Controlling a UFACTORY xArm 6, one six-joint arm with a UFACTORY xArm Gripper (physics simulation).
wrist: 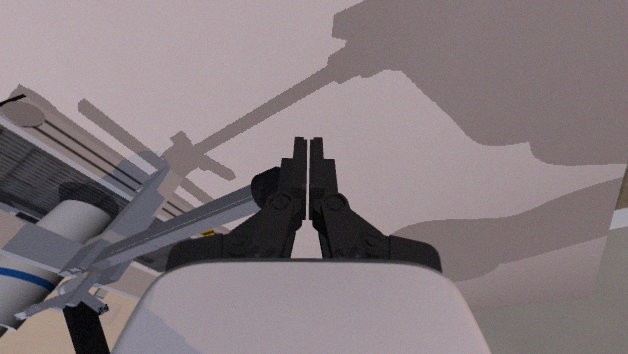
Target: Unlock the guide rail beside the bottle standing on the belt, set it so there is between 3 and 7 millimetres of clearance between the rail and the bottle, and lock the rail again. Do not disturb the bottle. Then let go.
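Frame: origin at the arm's base, x ahead, y left, z up, level; metres.
Seen in the pictures: gripper, between the fingertips: (308, 155).
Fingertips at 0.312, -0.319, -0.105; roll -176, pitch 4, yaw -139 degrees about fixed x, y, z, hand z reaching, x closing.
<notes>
Pixels of each thing's middle, then the offset from my fingertips to it, as dx, dy, dz. "pt": a spot on its surface instead. Level surfaces: height alone.
- white bottle, a spot on its surface: (77, 217) pt +0.121, +0.298, -0.041
- dark slatted belt, middle of its body: (110, 213) +0.103, +0.335, -0.078
- grey guide rail, a spot on its surface: (42, 245) pt +0.110, +0.231, +0.018
- long grey rod, a spot on its surface: (192, 214) pt +0.032, +0.085, +0.018
- black knob, middle of its body: (273, 189) +0.006, +0.023, +0.018
- black lever, middle of its body: (88, 336) +0.039, +0.224, +0.074
- black mark, a spot on its surface: (208, 233) pt -0.025, +0.279, -0.079
- pale table top, height of its surface: dz -0.097
The white bottle (77, 217) with a blue band stands on the dark slatted belt (30, 162) at the left, partly covered by the grey guide rail (42, 245). The gap between rail and bottle cannot be judged from here. A long grey rod (192, 214) runs from the rail's bracket towards my gripper and ends in a black knob (264, 187). A black lever (87, 327) hangs at the bracket, lower left. My gripper (308, 155) is shut and empty. Its left finger overlaps the knob in view; whether they touch I cannot tell.
The conveyor's side with dark lines runs along the upper left. A yellow and black mark (208, 233) shows behind the rod. Shadows of the arm and the rail fixture lie across the pale table top (200, 45). The table's edge is at the far right.
</notes>
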